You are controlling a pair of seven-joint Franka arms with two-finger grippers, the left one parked.
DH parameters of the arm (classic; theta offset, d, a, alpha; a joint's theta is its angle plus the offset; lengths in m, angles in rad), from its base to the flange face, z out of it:
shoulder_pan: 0 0.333 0 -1.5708
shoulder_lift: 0 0 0 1.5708
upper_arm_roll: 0 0.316 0.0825 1.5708
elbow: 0 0 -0.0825 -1.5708
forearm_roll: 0 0.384 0 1.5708
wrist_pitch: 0 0 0.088 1.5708
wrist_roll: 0 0.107 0 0
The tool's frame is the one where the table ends.
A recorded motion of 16 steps. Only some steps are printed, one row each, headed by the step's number.
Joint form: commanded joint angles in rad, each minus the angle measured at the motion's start. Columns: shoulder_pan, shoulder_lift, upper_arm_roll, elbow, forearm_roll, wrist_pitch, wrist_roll.
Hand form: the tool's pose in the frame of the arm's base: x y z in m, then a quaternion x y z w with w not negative. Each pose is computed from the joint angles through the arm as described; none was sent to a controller.
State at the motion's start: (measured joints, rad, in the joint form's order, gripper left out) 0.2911 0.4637 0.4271 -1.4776 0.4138 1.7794 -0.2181
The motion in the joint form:
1: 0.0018 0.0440 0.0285 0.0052 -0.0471 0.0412 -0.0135
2: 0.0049 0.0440 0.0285 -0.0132 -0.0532 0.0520 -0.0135
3: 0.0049 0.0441 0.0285 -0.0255 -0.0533 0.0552 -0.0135
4: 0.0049 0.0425 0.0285 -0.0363 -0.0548 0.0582 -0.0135
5: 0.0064 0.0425 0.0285 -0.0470 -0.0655 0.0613 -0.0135
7: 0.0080 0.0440 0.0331 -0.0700 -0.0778 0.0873 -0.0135
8: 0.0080 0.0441 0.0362 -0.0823 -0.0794 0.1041 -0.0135
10: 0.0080 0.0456 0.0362 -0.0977 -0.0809 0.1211 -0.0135
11: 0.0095 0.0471 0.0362 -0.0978 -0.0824 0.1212 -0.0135
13: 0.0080 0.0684 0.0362 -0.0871 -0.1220 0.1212 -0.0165
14: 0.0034 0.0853 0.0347 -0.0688 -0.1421 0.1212 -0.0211
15: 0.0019 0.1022 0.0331 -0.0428 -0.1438 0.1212 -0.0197
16: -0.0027 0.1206 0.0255 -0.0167 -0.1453 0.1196 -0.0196
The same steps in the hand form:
1: 0.5132 0.4467 0.4121 -0.87763 -0.38524 0.12475 0.25651
2: 0.5097 0.4476 0.4041 -0.87820 -0.38588 0.12811 0.25189
3: 0.5076 0.4472 0.3987 -0.87836 -0.38504 0.13250 0.25033
4: 0.5057 0.4467 0.3949 -0.87863 -0.38481 0.13528 0.24825
5: 0.5036 0.4464 0.3898 -0.87900 -0.38693 0.13785 0.24216
7: 0.4998 0.4481 0.3802 -0.88015 -0.38840 0.13632 0.23644
8: 0.4980 0.4492 0.3760 -0.88083 -0.38788 0.13431 0.23591
10: 0.4967 0.4487 0.3692 -0.88214 -0.38581 0.13411 0.23449
11: 0.4961 0.4494 0.3682 -0.88186 -0.38661 0.13482 0.23382
13: 0.5012 0.4474 0.3586 -0.88219 -0.39394 0.13468 0.22003
14: 0.5092 0.4446 0.3553 -0.88292 -0.39623 0.13056 0.21542
15: 0.5170 0.4446 0.3560 -0.88410 -0.39308 0.12593 0.21909
16: 0.5282 0.4403 0.3547 -0.88683 -0.38667 0.12188 0.22172

